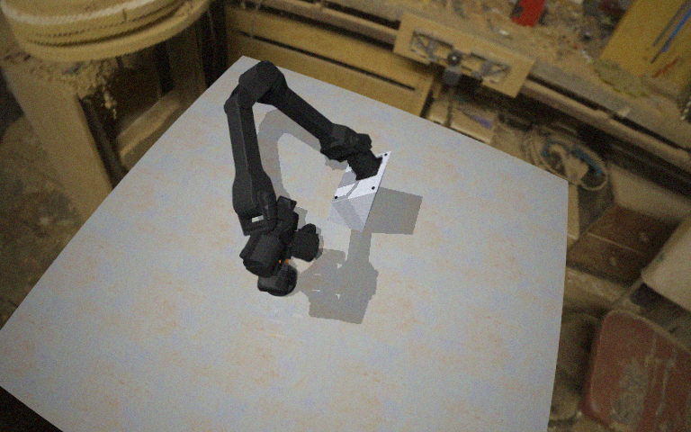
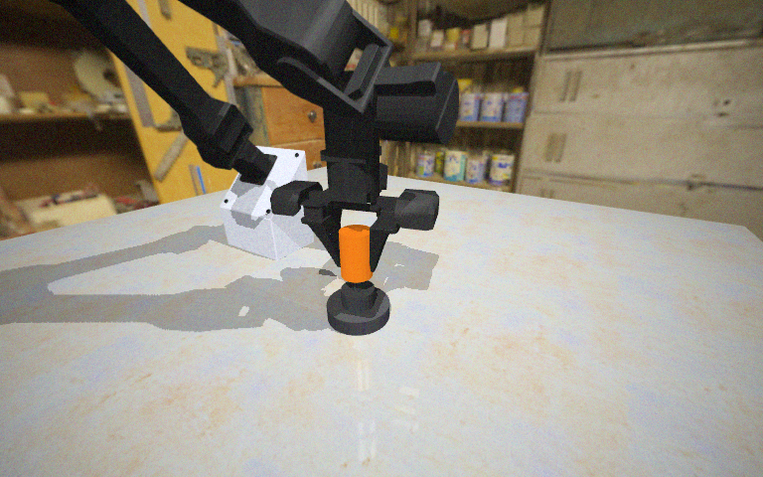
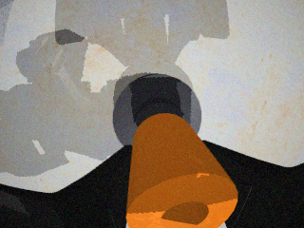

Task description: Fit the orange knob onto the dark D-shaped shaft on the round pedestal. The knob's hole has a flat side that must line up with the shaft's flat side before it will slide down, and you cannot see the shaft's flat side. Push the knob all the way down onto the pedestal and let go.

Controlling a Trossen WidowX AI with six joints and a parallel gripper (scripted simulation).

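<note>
Right now the orange knob is 2 cm above my gripper tip. From my gripper tip the other things lie so: dark round pedestal (4 cm below).
</note>
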